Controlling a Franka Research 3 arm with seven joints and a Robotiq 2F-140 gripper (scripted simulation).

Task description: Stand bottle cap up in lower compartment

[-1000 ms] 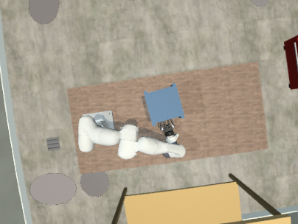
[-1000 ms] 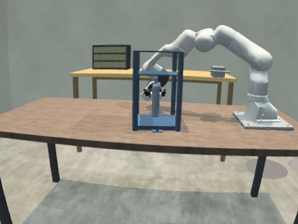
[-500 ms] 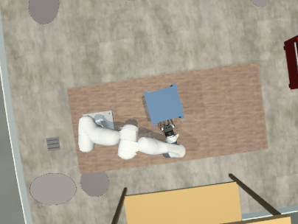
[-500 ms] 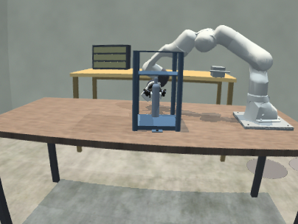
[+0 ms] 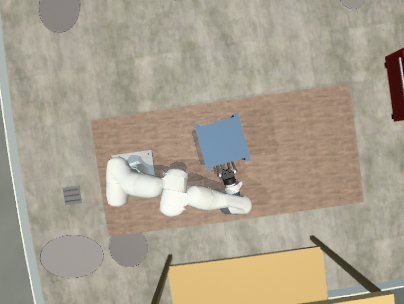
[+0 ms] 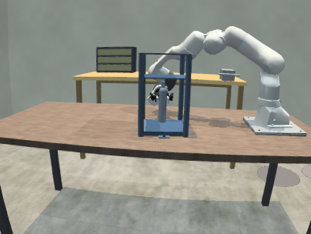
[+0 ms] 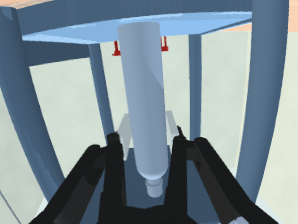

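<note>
My hand is 60 mm to the right of the shelving unit, 50 mm below it and 10 mm past it.
</note>
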